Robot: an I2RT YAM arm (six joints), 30 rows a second.
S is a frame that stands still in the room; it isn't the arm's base.
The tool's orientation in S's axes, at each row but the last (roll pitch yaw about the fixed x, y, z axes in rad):
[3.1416, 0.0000, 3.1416]
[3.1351, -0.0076, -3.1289]
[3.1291, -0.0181, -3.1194]
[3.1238, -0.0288, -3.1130]
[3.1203, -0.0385, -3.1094]
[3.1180, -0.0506, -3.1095]
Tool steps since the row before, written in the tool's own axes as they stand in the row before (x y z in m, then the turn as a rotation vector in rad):
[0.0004, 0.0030, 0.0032, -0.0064, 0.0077, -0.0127]
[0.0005, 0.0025, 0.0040, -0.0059, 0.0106, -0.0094]
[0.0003, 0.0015, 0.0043, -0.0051, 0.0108, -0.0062]
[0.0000, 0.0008, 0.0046, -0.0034, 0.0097, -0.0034]
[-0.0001, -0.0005, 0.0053, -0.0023, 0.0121, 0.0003]
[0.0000, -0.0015, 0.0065, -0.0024, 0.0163, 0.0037]
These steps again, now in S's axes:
[-0.0004, 0.0030, -0.0032, 0.0064, 0.0077, 0.0127]
[-0.0006, 0.0025, -0.0040, 0.0058, 0.0106, 0.0094]
[-0.0004, 0.0015, -0.0043, 0.0050, 0.0108, 0.0062]
[-0.0002, 0.0009, -0.0046, 0.0032, 0.0097, 0.0035]
[-0.0001, -0.0004, -0.0053, 0.0019, 0.0122, -0.0001]
[-0.0003, -0.0014, -0.0065, 0.0017, 0.0164, -0.0034]

